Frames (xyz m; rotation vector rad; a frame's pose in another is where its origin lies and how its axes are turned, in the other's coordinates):
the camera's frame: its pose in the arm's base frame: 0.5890 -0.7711 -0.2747 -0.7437 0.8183 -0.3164
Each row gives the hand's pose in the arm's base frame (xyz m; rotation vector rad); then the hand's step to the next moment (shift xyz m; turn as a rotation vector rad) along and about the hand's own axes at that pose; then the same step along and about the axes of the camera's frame.
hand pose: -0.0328 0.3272 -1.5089 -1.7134 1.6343 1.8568
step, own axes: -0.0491 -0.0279 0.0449 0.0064 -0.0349 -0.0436
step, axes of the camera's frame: -0.0376 0.0423 0.0448 0.0522 -0.0055 0.0201
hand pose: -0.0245 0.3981 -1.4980 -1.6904 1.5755 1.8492
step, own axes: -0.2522 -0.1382 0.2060 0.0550 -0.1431 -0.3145
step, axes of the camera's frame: -0.1846 0.1803 0.2420 0.3209 -0.1111 0.0842
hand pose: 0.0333 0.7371 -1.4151 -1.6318 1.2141 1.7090
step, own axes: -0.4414 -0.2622 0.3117 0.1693 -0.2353 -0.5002
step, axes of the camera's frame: -0.3474 0.1196 0.4751 0.5569 -0.1304 0.0844
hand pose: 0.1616 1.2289 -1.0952 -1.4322 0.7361 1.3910
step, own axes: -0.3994 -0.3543 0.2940 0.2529 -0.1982 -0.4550
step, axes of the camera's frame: -0.3414 -0.1365 0.4861 0.5542 -0.0386 0.0399
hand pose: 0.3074 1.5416 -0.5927 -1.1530 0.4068 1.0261
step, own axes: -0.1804 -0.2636 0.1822 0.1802 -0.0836 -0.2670
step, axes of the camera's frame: -0.1701 -0.2002 0.2573 0.3323 0.0180 0.0039
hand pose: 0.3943 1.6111 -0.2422 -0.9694 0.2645 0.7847
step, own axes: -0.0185 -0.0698 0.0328 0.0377 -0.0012 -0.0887
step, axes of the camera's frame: -0.0165 -0.0551 0.0546 0.0919 0.0089 -0.0278
